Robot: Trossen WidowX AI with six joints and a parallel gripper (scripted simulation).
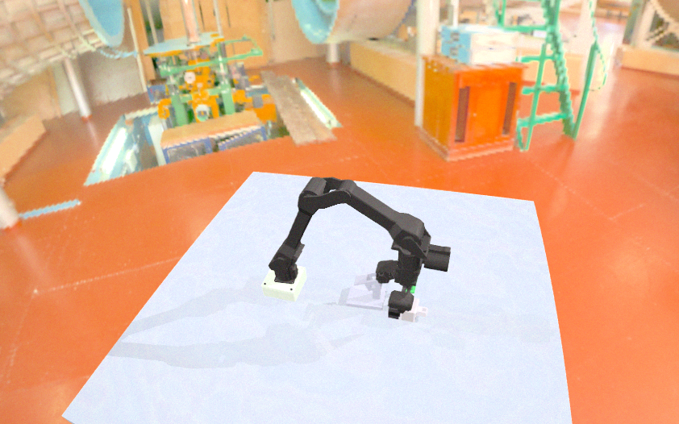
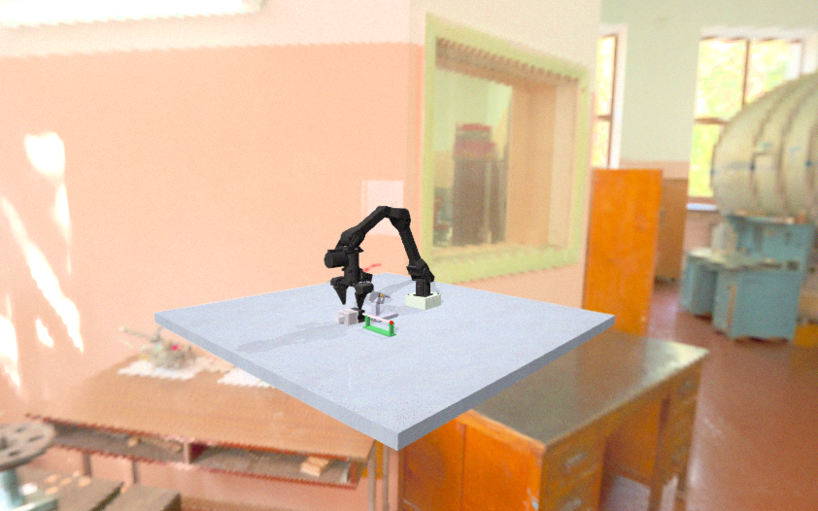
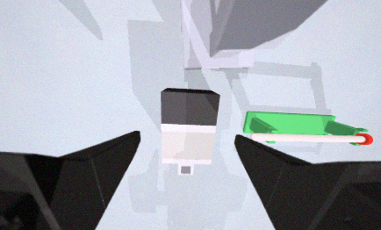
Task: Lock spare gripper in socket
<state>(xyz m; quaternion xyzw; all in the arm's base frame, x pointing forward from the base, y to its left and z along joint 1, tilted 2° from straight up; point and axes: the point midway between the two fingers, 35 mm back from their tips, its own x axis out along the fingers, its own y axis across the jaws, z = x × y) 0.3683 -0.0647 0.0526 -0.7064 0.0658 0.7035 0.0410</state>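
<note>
My gripper tip is now 3 cm above the spare gripper and 2 cm short of it. Round my gripper tip: green cradle (15 cm to the left, 3 cm below, 3 cm ahead); then mount (11 cm behind, 5 cm to the left, 1 cm below).
</note>
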